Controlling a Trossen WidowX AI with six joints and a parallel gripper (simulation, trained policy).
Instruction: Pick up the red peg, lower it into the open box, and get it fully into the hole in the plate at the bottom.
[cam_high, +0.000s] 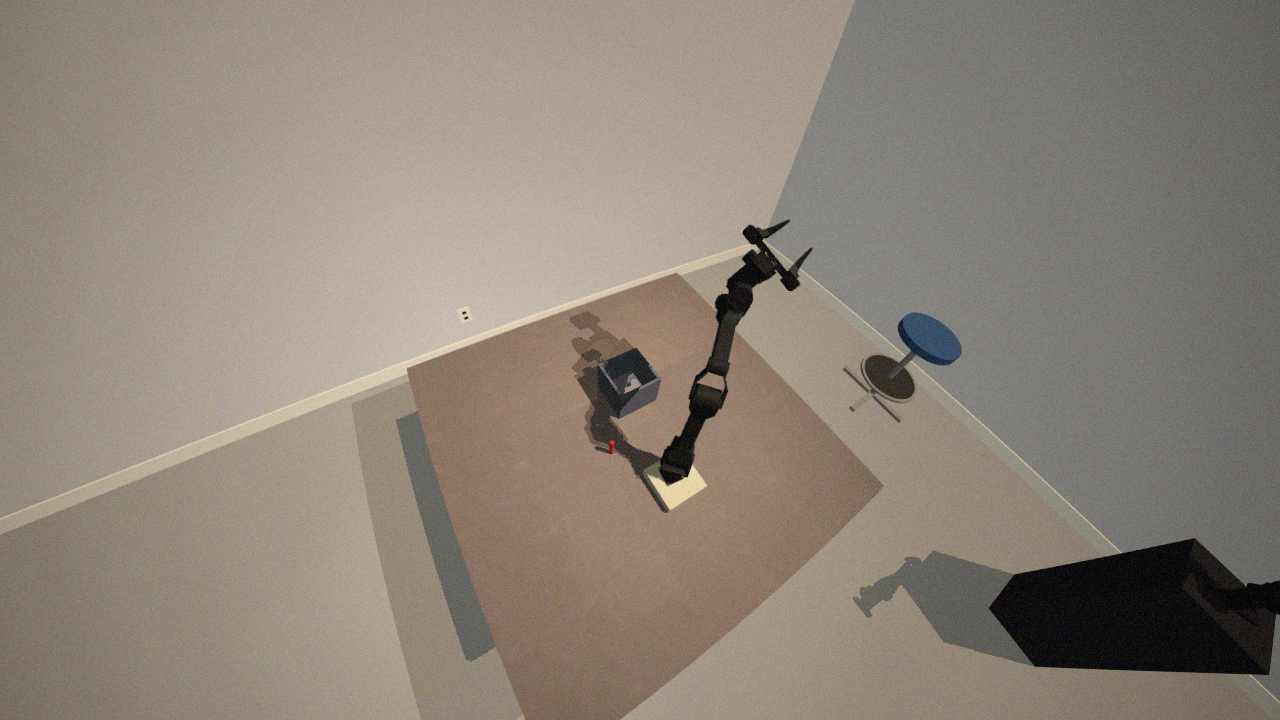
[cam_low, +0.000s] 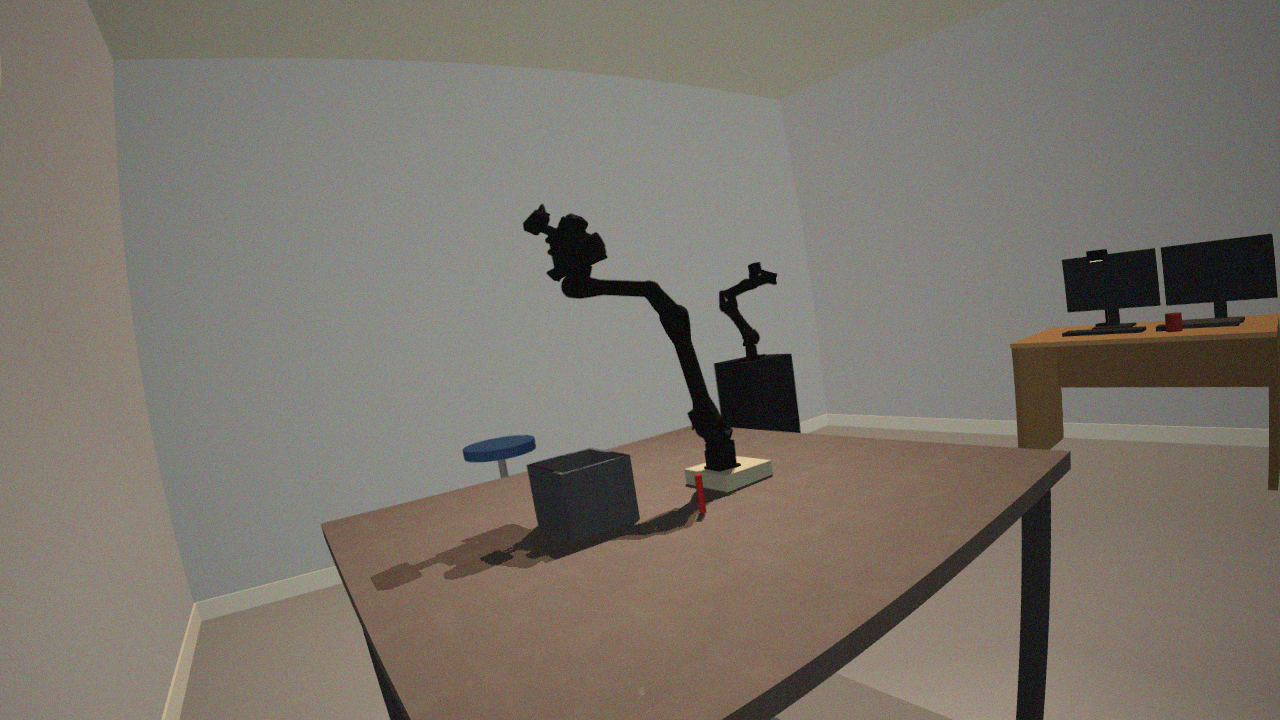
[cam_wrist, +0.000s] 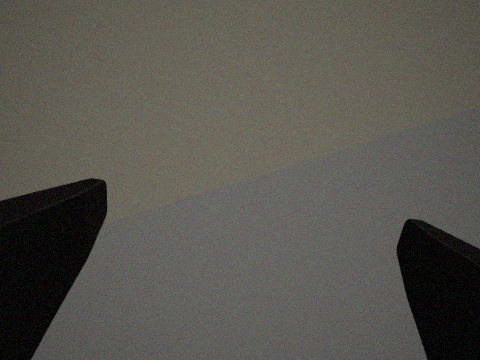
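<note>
Right now the red peg is 30 mm behind my gripper tip, 470 mm to the left of it and 680 mm below it. From my gripper tip the other things lie so: plate: 160 mm ahead, 320 mm to the left, 680 mm below.
</note>
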